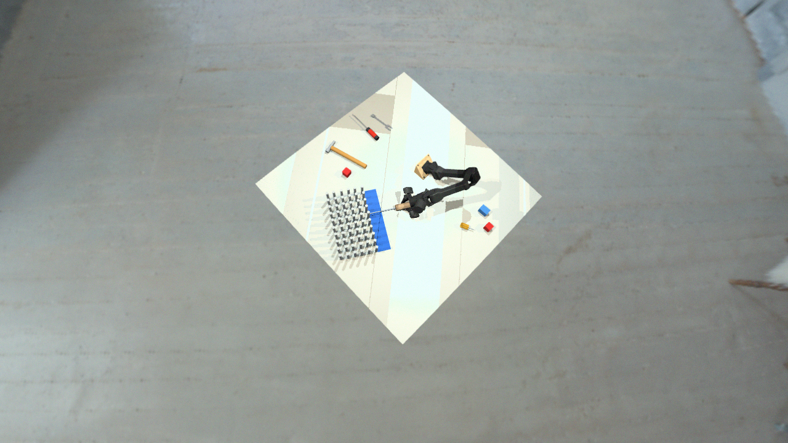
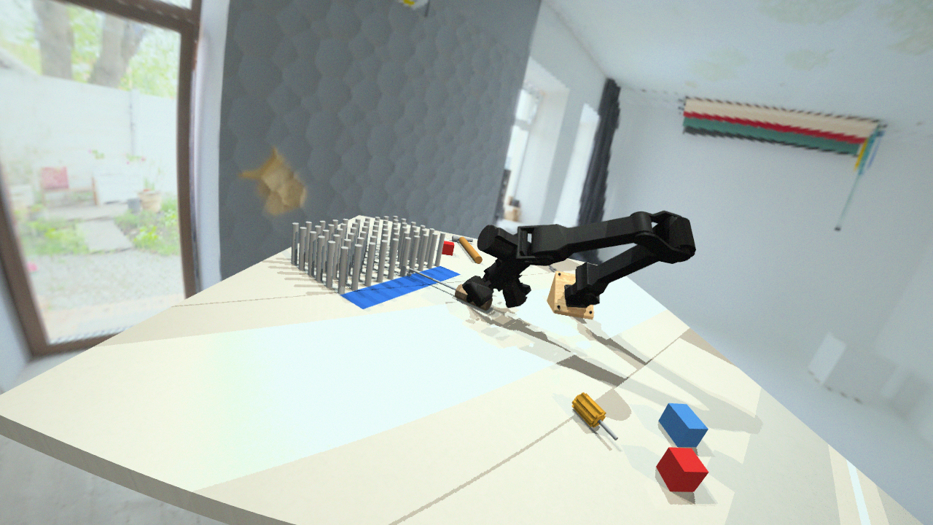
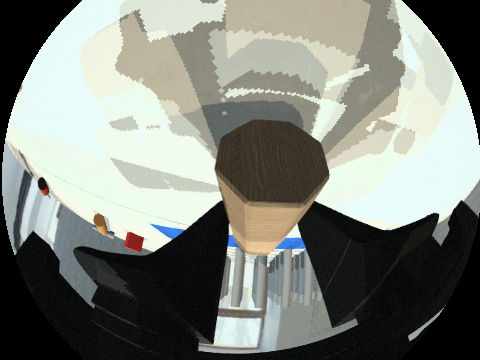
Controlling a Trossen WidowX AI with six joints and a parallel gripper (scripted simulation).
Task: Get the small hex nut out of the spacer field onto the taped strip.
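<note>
Now: gripper tip 8 cm short of the hook tool and 6 cm to the left of it. Round my gripper tip: blue taped strip 16 cm ahead, 7 cm to the right, 2 cm below; then yellow-handled screwdriver 15 cm behind, 38 cm to the left; then blue cube 31 cm behind, 41 cm to the left.
</note>
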